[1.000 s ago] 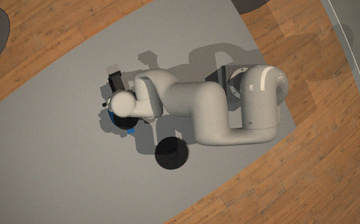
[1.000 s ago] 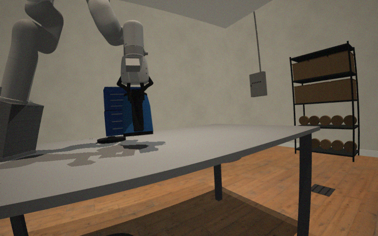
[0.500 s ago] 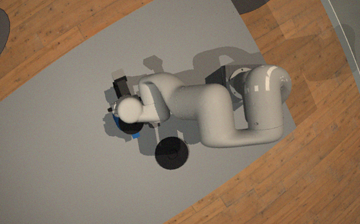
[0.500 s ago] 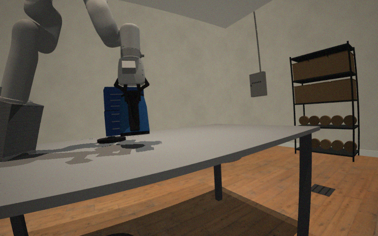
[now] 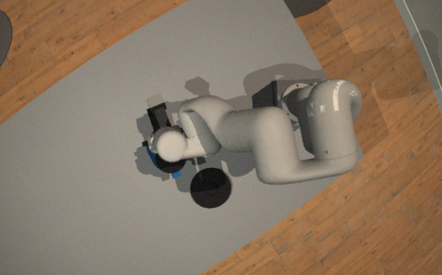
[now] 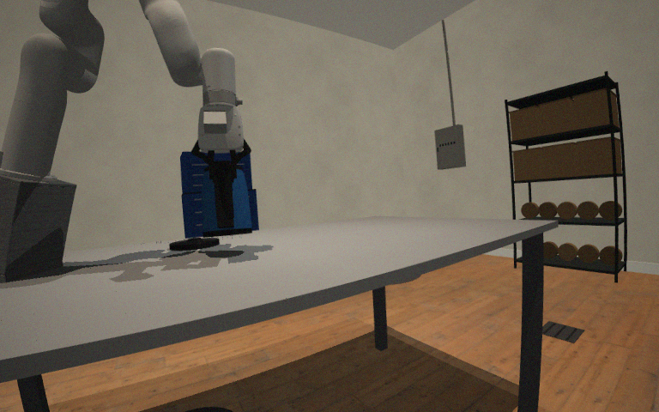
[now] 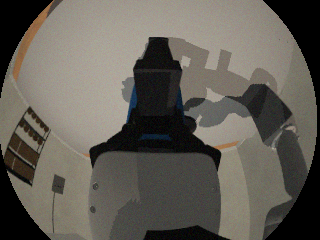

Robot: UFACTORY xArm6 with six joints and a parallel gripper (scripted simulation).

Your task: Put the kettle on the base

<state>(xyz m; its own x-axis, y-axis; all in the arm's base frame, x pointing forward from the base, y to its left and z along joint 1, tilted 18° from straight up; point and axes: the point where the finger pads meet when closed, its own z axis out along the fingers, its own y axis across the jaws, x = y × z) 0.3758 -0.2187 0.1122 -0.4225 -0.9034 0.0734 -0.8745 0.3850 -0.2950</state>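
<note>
My gripper is now 10 mm short of the blue kettle, 30 mm to the right of it and 50 mm above it. From my hand the other things lie so: round black base 20 mm ahead, 290 mm to the left, 180 mm below.
</note>
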